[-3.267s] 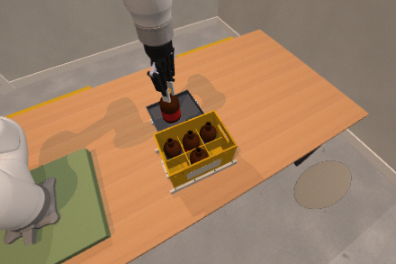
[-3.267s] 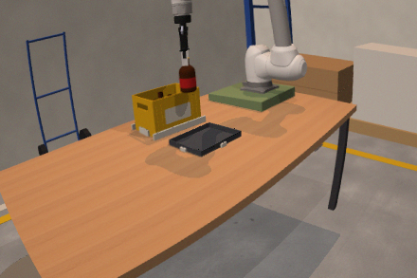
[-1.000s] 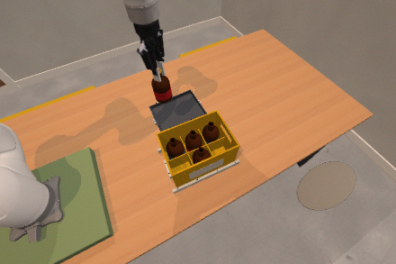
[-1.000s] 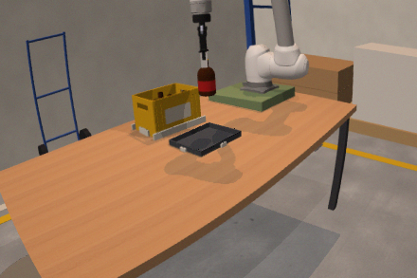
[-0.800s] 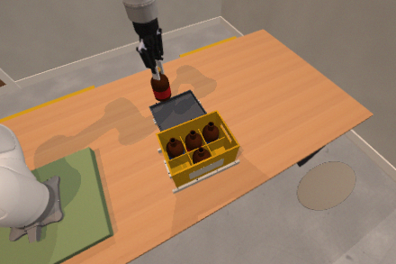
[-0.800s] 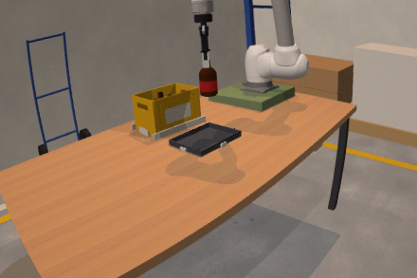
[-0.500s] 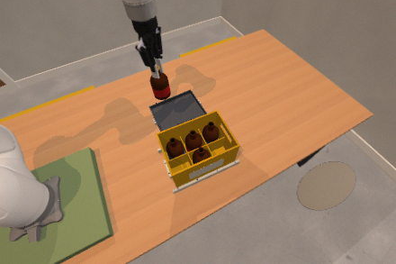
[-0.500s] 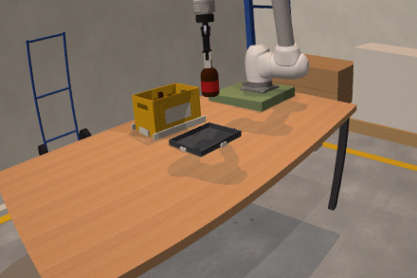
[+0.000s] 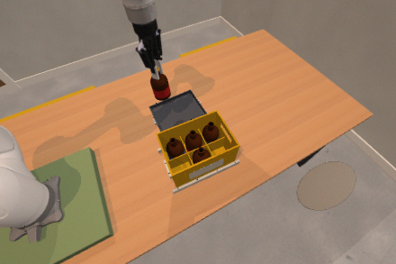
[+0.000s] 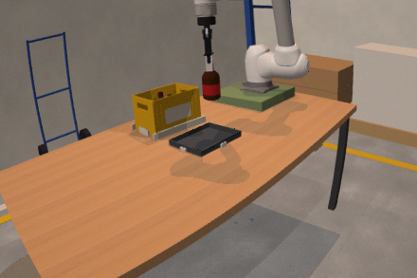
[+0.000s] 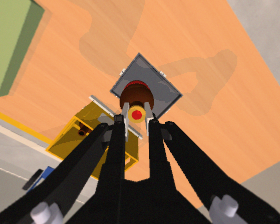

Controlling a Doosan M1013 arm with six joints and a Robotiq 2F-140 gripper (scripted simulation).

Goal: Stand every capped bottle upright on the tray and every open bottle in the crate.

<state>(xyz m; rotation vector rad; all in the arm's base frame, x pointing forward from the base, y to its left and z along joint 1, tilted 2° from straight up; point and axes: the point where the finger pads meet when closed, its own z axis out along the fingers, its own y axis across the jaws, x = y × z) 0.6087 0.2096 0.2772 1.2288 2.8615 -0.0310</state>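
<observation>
The bottle is 70 mm below my hand. Round my hand: crate 270 mm to the right, 240 mm below, 40 mm ahead; then tray 310 mm below, 50 mm ahead.
</observation>
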